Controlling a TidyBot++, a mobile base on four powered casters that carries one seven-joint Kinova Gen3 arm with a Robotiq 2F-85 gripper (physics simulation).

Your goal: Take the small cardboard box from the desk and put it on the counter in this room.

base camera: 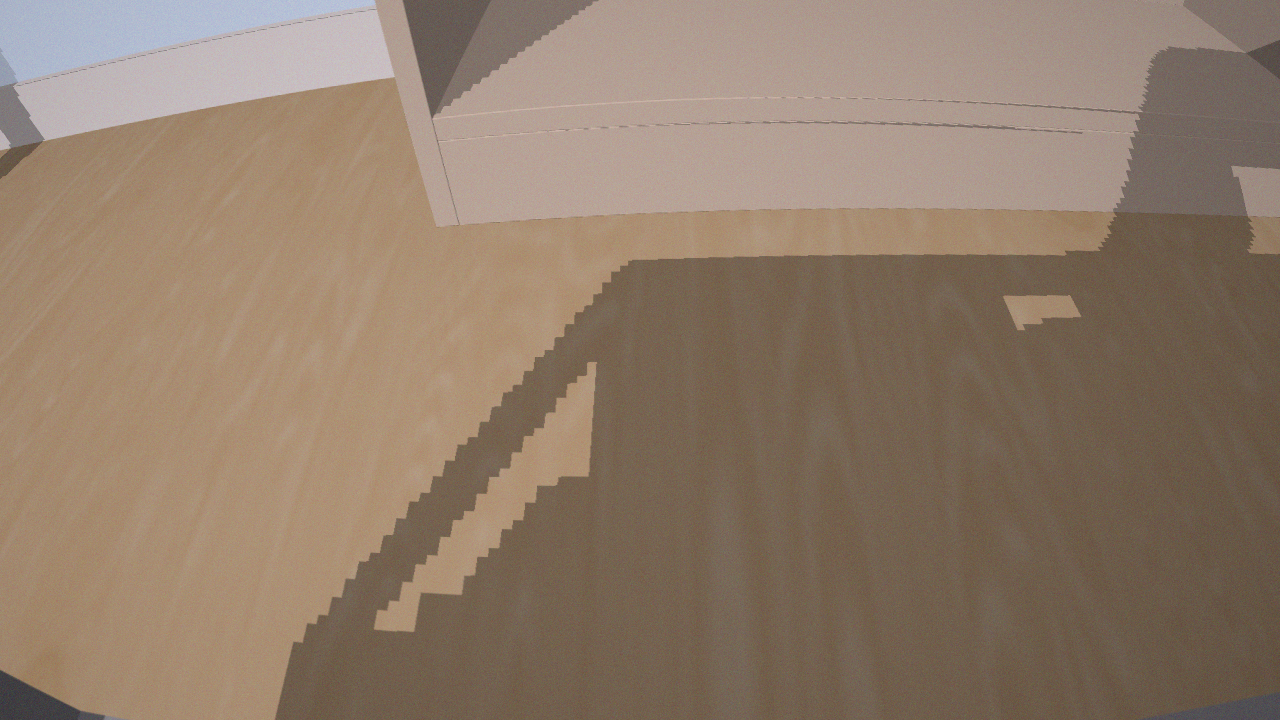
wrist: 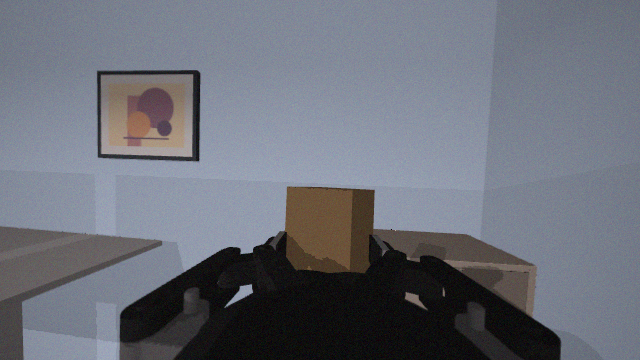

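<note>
The small cardboard box (wrist: 320, 227) is brown and held upright between the fingers of my gripper (wrist: 327, 244) in the wrist view. The gripper is shut on it, one finger on each side, and its body hides what lies below the box. Behind the box to the right, a beige open-fronted unit (wrist: 533, 290) with a flat top stands near the room's corner. At the left edge a grey-brown flat top (wrist: 60, 252) shows. I cannot tell for certain which of these is the desk and which is the counter.
In the base view, a beige furniture piece (base camera: 716, 174) stands ahead on the wood floor (base camera: 223, 358), its left panel (base camera: 418, 134) ending left of the middle. A white baseboard (base camera: 214, 80) runs at the upper left. A framed picture (wrist: 150, 115) hangs on the blue wall (wrist: 325, 100).
</note>
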